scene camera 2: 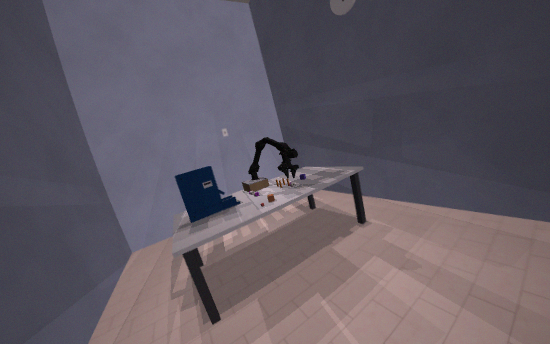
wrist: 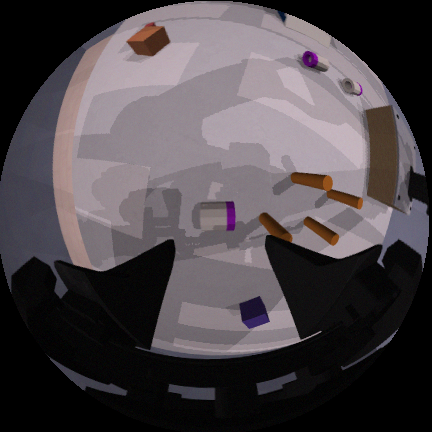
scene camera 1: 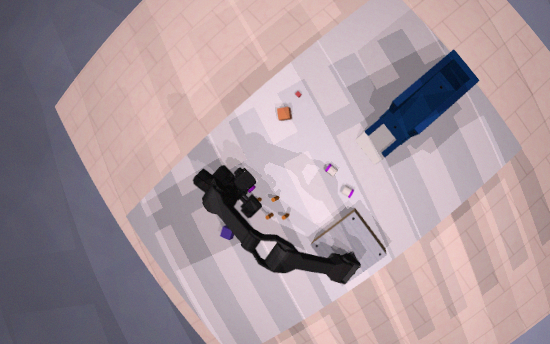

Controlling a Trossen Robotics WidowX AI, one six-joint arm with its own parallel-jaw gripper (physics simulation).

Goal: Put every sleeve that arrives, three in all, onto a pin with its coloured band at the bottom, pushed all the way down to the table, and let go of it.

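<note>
A pale sleeve with a purple band [scene camera 1: 251, 189] [wrist: 214, 216] lies on its side on the table, its band end towards the pins. My gripper [scene camera 1: 248, 192] [scene camera 2: 290, 175] [wrist: 220, 243] is open above the table near this sleeve, with nothing between its fingers. In scene camera 1 the gripper hides most of the sleeve. Several orange pins stand upright beside it, one of them a pin [scene camera 1: 275, 198] [wrist: 312, 181] with no sleeve on it; the other pins are bare too. A second sleeve [scene camera 1: 331, 170] [wrist: 316, 61] and a third sleeve [scene camera 1: 348, 191] [wrist: 352, 86] lie on their sides farther off.
A purple block [scene camera 1: 227, 232] [scene camera 2: 303, 176] [wrist: 254, 312] lies near the gripper. A brown-sided box [scene camera 1: 350, 235] [wrist: 382, 155] stands by the arm's base. An orange block [scene camera 1: 284, 113] [scene camera 2: 271, 198] [wrist: 149, 41], a small red cube [scene camera 1: 298, 94] and a large blue chute [scene camera 1: 425, 100] [scene camera 2: 197, 192] are farther away.
</note>
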